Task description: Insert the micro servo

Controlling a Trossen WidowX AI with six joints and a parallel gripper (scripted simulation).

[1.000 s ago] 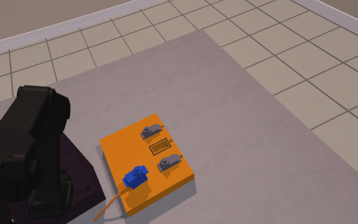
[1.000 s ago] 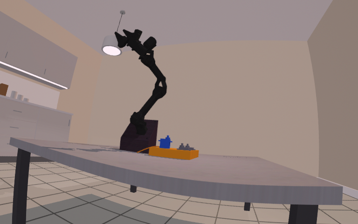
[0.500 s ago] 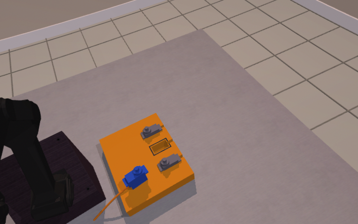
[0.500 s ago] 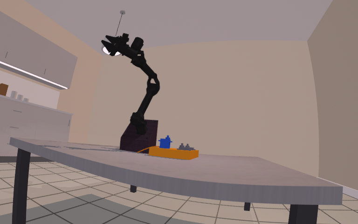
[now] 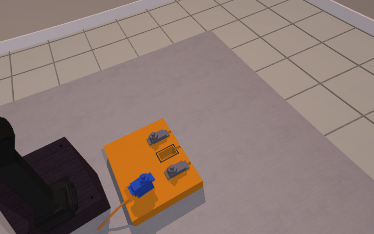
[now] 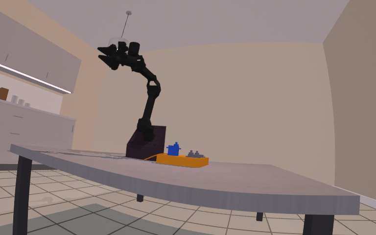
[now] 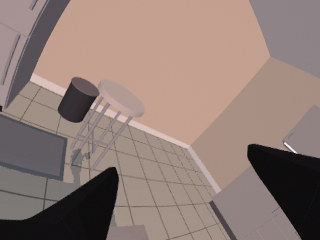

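Right now my gripper tip is 51 cm to the right of the orange deck, 47 cm above it and 30 cm short of it.
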